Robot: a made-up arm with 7 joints.
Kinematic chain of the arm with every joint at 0, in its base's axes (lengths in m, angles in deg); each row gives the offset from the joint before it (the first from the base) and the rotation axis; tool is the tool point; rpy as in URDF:
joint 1: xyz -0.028 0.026 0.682 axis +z
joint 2: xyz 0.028 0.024 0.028 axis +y
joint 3: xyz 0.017 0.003 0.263 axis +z
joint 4: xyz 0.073 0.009 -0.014 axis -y
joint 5: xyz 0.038 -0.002 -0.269 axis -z
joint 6: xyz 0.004 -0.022 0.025 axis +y
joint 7: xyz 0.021 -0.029 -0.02 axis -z
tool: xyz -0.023 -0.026 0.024 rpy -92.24 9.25 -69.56
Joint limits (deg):
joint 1: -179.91..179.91
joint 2: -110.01..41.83
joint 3: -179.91..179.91
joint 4: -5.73..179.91
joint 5: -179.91..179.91
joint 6: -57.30..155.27
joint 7: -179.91..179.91
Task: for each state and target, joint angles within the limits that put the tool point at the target. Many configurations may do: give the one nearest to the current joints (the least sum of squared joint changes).
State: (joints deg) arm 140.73 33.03 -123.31 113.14 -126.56 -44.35 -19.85
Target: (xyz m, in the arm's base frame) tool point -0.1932 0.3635 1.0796
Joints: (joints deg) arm 142.20 41.83 -115.99 129.88 -121.60 -44.28 -15.65
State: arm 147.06 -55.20 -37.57 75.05 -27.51 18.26 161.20
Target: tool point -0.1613 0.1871 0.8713
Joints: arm 160.39 -34.76 -35.62 22.49 -27.69 21.10 155.62
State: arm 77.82 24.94 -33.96 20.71 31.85 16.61 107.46
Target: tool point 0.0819 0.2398 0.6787
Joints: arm 83.80 22.70 -28.50 25.86 31.50 16.58 108.05
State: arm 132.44 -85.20 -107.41 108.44 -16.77 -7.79 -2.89
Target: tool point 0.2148 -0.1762 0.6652
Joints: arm 97.70 -54.59 -117.82 66.30 0.54 -7.31 2.97
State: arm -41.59 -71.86 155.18 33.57 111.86 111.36 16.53
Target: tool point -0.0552 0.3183 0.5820
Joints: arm -41.63 -63.64 139.89 75.32 111.56 112.23 19.02
